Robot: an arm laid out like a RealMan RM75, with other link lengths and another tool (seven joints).
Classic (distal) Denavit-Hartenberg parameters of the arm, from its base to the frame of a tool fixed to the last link. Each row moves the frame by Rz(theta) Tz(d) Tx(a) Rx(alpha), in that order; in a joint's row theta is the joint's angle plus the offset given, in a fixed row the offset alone. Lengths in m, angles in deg.
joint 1: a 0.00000; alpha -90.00; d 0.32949; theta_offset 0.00
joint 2: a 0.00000; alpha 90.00; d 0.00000; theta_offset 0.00
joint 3: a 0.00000; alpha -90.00; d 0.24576; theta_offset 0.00
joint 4: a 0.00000; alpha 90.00; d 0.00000; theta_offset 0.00
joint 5: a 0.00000; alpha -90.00; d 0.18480; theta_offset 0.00
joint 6: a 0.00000; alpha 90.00; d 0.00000; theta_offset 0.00
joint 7: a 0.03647; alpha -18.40; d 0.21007; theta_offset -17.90
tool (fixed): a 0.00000; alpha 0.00; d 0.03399; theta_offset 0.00
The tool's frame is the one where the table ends.
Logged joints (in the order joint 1, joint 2, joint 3, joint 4, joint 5, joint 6, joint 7), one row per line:
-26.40 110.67 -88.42 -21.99 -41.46 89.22 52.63
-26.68 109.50 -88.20 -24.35 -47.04 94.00 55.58
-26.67 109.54 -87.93 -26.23 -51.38 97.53 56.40
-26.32 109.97 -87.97 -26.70 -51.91 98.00 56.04
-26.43 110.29 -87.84 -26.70 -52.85 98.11 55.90
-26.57 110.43 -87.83 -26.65 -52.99 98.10 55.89
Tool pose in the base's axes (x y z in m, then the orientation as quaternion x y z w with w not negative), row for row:
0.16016 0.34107 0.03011 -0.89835 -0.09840 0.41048 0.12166
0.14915 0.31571 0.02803 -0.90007 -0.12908 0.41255 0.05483
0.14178 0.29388 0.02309 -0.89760 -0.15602 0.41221 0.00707
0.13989 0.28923 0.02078 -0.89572 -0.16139 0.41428 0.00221
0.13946 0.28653 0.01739 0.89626 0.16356 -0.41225 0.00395
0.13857 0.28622 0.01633 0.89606 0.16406 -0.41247 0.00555
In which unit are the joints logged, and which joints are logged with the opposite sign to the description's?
The joints are logged in degrees. Opposite sign: joint 1, joint 6.
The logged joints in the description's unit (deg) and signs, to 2 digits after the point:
26.40 110.67 -88.42 -21.99 -41.46 -89.22 52.63
26.68 109.50 -88.20 -24.35 -47.04 -94.00 55.58
26.67 109.54 -87.93 -26.23 -51.38 -97.53 56.40
26.32 109.97 -87.97 -26.70 -51.91 -98.00 56.04
26.43 110.29 -87.84 -26.70 -52.85 -98.11 55.90
26.57 110.43 -87.83 -26.65 -52.99 -98.10 55.89

